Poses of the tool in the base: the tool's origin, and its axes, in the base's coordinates. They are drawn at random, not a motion.
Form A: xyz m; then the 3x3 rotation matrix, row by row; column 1 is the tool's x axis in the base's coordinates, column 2 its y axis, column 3 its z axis. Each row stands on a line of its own.
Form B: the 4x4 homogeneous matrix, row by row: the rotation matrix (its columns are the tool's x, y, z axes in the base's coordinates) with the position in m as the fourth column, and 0 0 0 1 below. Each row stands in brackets. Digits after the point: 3 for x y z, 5 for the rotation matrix.
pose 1, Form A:
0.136, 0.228, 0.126
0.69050, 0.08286, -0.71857
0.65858, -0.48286, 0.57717
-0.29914, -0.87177, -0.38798
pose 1, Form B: [[0.69050, 0.08286, -0.71857, 0.136], [0.65858, -0.48286, 0.57717, 0.228], [-0.29914, -0.87177, -0.38798, 0.126], [0, 0, 0, 1]]
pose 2, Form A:
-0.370, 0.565, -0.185
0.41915, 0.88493, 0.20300
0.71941, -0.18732, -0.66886
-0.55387, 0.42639, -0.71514
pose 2, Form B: [[0.41915, 0.88493, 0.20300, -0.370], [0.71941, -0.18732, -0.66886, 0.565], [-0.55387, 0.42639, -0.71514, -0.185], [0, 0, 0, 1]]
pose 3, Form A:
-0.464, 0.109, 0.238
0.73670, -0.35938, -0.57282
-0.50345, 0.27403, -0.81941
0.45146, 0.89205, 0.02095
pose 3, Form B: [[0.73670, -0.35938, -0.57282, -0.464], [-0.50345, 0.27403, -0.81941, 0.109], [0.45146, 0.89205, 0.02095, 0.238], [0, 0, 0, 1]]
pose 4, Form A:
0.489, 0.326, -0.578
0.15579, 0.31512, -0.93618
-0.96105, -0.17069, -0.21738
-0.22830, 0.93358, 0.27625
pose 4, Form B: [[0.15579, 0.31512, -0.93618, 0.489], [-0.96105, -0.17069, -0.21738, 0.326], [-0.22830, 0.93358, 0.27625, -0.578], [0, 0, 0, 1]]
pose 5, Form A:
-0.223, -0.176, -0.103
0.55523, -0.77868, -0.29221
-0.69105, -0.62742, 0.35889
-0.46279, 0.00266, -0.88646
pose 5, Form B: [[0.55523, -0.77868, -0.29221, -0.223], [-0.69105, -0.62742, 0.35889, -0.176], [-0.46279, 0.00266, -0.88646, -0.103], [0, 0, 0, 1]]
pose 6, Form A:
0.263, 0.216, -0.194
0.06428, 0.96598, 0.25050
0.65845, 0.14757, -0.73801
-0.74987, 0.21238, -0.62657
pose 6, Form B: [[0.06428, 0.96598, 0.25050, 0.263], [0.65845, 0.14757, -0.73801, 0.216], [-0.74987, 0.21238, -0.62657, -0.194], [0, 0, 0, 1]]
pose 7, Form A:
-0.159, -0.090, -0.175
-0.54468, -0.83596, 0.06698
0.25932, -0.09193, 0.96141
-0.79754, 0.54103, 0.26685
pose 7, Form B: [[-0.54468, -0.83596, 0.06698, -0.159], [0.25932, -0.09193, 0.96141, -0.090], [-0.79754, 0.54103, 0.26685, -0.175], [0, 0, 0, 1]]
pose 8, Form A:
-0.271, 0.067, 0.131
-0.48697, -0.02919, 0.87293
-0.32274, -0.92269, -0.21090
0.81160, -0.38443, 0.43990
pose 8, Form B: [[-0.48697, -0.02919, 0.87293, -0.271], [-0.32274, -0.92269, -0.21090, 0.067], [0.81160, -0.38443, 0.43990, 0.131], [0, 0, 0, 1]]
